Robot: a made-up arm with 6 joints. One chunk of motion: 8 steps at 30 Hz.
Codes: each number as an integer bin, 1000 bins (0 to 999) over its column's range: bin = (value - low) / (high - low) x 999, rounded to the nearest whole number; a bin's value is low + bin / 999 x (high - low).
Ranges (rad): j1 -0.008..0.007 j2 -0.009..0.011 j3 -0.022..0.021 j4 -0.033..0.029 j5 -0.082..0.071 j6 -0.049..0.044
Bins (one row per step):
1: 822 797 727 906 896 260
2: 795 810 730 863 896 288
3: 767 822 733 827 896 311
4: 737 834 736 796 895 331
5: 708 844 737 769 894 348
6: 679 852 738 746 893 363
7: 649 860 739 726 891 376
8: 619 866 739 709 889 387
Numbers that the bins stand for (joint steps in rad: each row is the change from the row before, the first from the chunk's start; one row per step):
1: 0.00434 0.00696 0.00929 0.02323 0.05523 -0.02480
2: 0.00394 0.00722 0.00942 0.02056 0.05523 -0.02219
3: 0.00352 0.00746 0.00955 0.01833 0.05523 -0.02005
4: 0.00307 0.00770 0.00968 0.01640 0.05507 -0.01819
5: 0.00263 0.00790 0.00972 0.01473 0.05492 -0.01660
6: 0.00220 0.00806 0.00977 0.01330 0.05477 -0.01521
7: 0.00174 0.00822 0.00981 0.01206 0.05446 -0.01400
8: 0.00129 0.00834 0.00981 0.01100 0.05415 -0.01297

